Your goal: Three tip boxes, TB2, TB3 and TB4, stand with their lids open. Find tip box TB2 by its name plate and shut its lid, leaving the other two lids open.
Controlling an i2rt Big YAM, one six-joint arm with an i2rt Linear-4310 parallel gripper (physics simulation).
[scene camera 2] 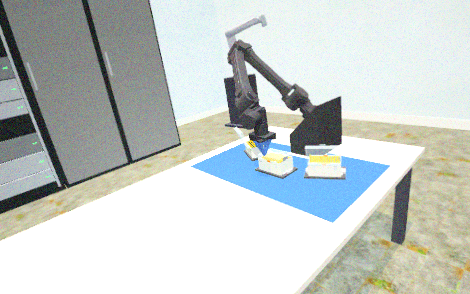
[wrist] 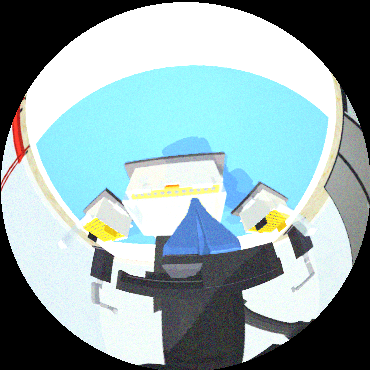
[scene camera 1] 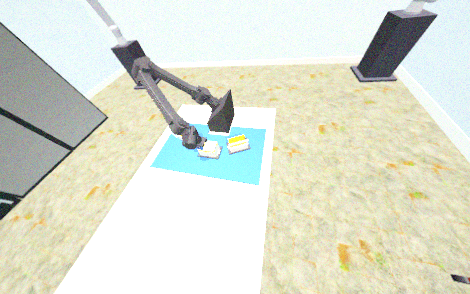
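Seen in the pictures: gripper, fingertip midpoint: (scene camera 2: 264,155) (wrist: 193,201) (scene camera 1: 202,149); arm's base, link origin: (scene camera 2: 314,117) (scene camera 1: 217,105).
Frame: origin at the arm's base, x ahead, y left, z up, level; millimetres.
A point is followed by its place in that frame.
Observation:
The middle tip box (scene camera 1: 209,150) @(z -66, x 378, y 16 mm) (scene camera 2: 276,165) @(z -93, x 385, y 30 mm) (wrist: 172,177) @(z -99, x 382, y -13 mm) stands on the blue mat (scene camera 1: 230,172) @(z -141, x 487, y 165 mm) (scene camera 2: 320,205) @(z -142, x 492, y 276 mm) (wrist: 200,100) @(z -142, x 467, y -64 mm). Its pale lid (wrist: 150,217) @(z -64, x 350, y 22 mm) lies low over the tips, with a yellow strip showing along one edge; whether it is fully shut I cannot tell. My gripper (scene camera 2: 265,152) @(z -64, x 372, y -36 mm) (wrist: 193,201) @(z -64, x 372, y -36 mm) is shut and empty, its blue fingertips at that lid. Another box (scene camera 1: 238,145) @(z -31, x 352, y 210 mm) (scene camera 2: 325,171) @(z -113, x 315, y 207 mm) (wrist: 106,210) @(z -108, x 322, y 140 mm) has its lid (scene camera 2: 320,149) @(z -4, x 361, y 214 mm) open. The third box (scene camera 2: 253,152) @(z -106, x 288, y -177 mm) (wrist: 255,212) @(z -102, x 261, y -159 mm) also has its lid (scene camera 2: 239,133) @(z -1, x 324, y -217 mm) open; my arm hides it in scene camera 1. No name plate is readable.
The arm's dark wedge-shaped base (scene camera 1: 221,116) @(z 25, x 152, y 70 mm) (scene camera 2: 320,127) @(z -3, x 128, y 95 mm) stands behind the boxes at the back of the white table (scene camera 1: 180,225) @(z -145, x 815, y -54 mm) (scene camera 2: 165,225) @(z -145, x 849, y -97 mm). A grey cabinet (scene camera 1: 40,110) (scene camera 2: 65,90) stands at the left. Dark pedestals (scene camera 1: 397,45) (scene camera 2: 231,100) carry pale arms beyond the table.

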